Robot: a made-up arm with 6 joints. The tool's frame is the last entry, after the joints.
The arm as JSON. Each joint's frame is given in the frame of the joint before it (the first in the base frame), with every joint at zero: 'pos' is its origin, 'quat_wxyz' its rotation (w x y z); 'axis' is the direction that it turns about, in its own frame. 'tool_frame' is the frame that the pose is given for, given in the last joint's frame.
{
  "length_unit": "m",
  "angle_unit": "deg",
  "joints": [
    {
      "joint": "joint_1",
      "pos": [
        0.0,
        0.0,
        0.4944
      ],
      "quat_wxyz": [
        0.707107,
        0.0,
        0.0,
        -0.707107
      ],
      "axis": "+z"
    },
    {
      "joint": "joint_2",
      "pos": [
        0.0,
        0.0,
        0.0
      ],
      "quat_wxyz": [
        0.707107,
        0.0,
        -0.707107,
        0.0
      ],
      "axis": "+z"
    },
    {
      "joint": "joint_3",
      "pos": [
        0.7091,
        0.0,
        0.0
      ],
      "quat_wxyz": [
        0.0,
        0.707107,
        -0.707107,
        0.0
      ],
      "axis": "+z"
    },
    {
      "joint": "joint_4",
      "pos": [
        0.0,
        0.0,
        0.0
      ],
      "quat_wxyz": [
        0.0,
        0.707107,
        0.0,
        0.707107
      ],
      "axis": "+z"
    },
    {
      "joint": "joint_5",
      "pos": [
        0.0,
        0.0,
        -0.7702
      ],
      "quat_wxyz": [
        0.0,
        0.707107,
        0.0,
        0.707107
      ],
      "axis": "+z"
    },
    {
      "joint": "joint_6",
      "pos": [
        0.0,
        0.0,
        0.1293
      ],
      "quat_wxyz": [
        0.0,
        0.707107,
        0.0,
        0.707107
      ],
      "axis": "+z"
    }
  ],
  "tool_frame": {
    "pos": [
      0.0,
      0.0,
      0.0
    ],
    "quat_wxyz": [
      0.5,
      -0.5,
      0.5,
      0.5
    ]
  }
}
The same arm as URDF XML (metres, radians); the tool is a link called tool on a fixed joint. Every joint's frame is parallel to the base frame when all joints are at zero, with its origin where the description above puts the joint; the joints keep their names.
<robot name="arm">
  <joint name="tool_fixed" type="fixed">
    <parent link="link6"/>
    <child link="tool"/>
    <origin xyz="0.0000 0.0000 0.0000"/>
  </joint>
  <joint name="joint_6" type="continuous">
    <parent link="link5"/>
    <child link="link6"/>
    <origin xyz="0.0000 -0.1293 0.0000"/>
    <axis xyz="-1 0 0"/>
  </joint>
  <joint name="joint_5" type="continuous">
    <parent link="link4"/>
    <child link="link5"/>
    <origin xyz="0.7702 0.0000 0.0000"/>
    <axis xyz="0 -1 0"/>
  </joint>
  <joint name="joint_4" type="continuous">
    <parent link="link3"/>
    <child link="link4"/>
    <origin xyz="0.0000 0.0000 0.0000"/>
    <axis xyz="-1 0 0"/>
  </joint>
  <joint name="joint_3" type="continuous">
    <parent link="link2"/>
    <child link="link3"/>
    <origin xyz="0.0000 0.0000 0.7091"/>
    <axis xyz="0 -1 0"/>
  </joint>
  <joint name="joint_2" type="continuous">
    <parent link="link1"/>
    <child link="link2"/>
    <origin xyz="0.0000 0.0000 0.0000"/>
    <axis xyz="0 1 0"/>
  </joint>
  <joint name="joint_1" type="continuous">
    <parent link="base_link"/>
    <child link="link1"/>
    <origin xyz="0.0000 0.0000 0.4944"/>
    <axis xyz="0 0 1"/>
  </joint>
  <link name="base_link"/>
  <link name="link1"/>
  <link name="link2"/>
  <link name="link3"/>
  <link name="link4"/>
  <link name="link5"/>
  <link name="link6"/>
  <link name="tool"/>
</robot>

